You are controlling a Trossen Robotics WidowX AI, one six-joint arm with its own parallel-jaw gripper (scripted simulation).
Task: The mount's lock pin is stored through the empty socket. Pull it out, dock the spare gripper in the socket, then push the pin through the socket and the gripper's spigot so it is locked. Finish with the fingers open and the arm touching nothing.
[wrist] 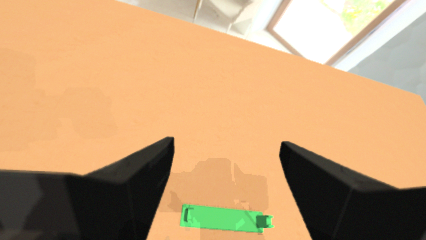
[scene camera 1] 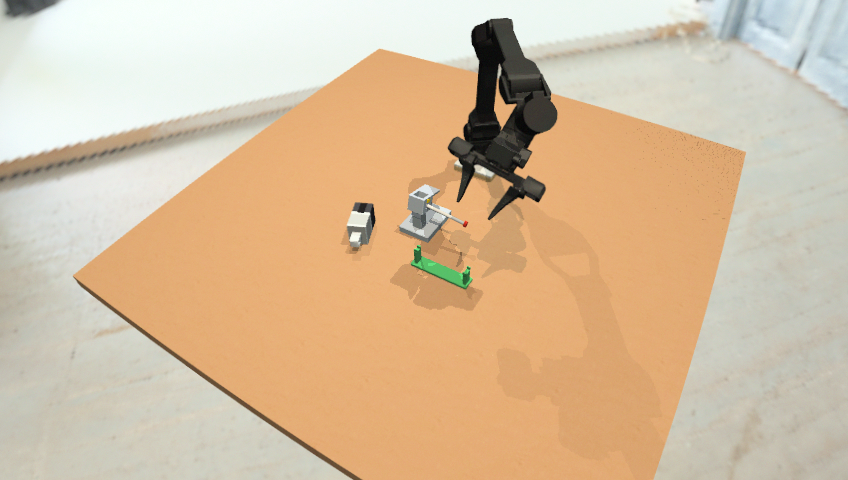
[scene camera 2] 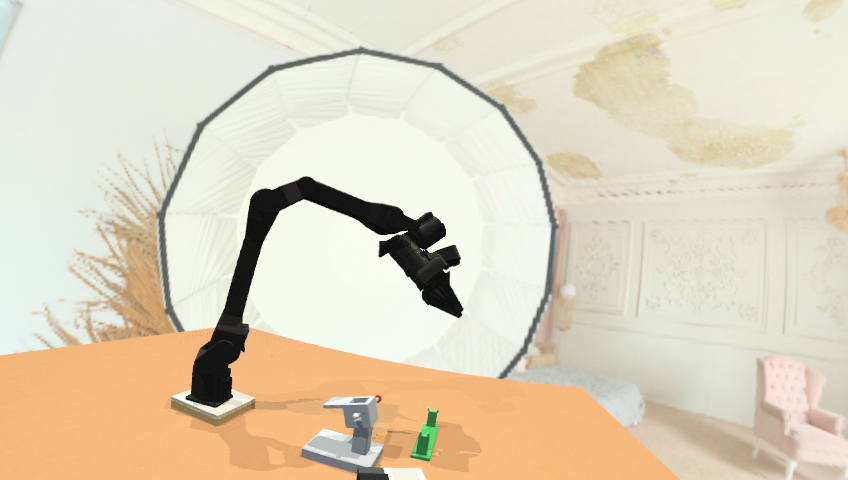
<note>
The gripper (scene camera 1: 472, 211) is open, with nothing in its grasp. Further things: a spare gripper (scene camera 1: 360, 224), a green pin rest (scene camera 1: 462, 280) and a grey mount (scene camera 1: 423, 223).
The gripper shows as well in the wrist view (wrist: 227, 146) and in scene camera 2 (scene camera 2: 461, 314). The green pin rest is seen too in the wrist view (wrist: 191, 214).
</note>
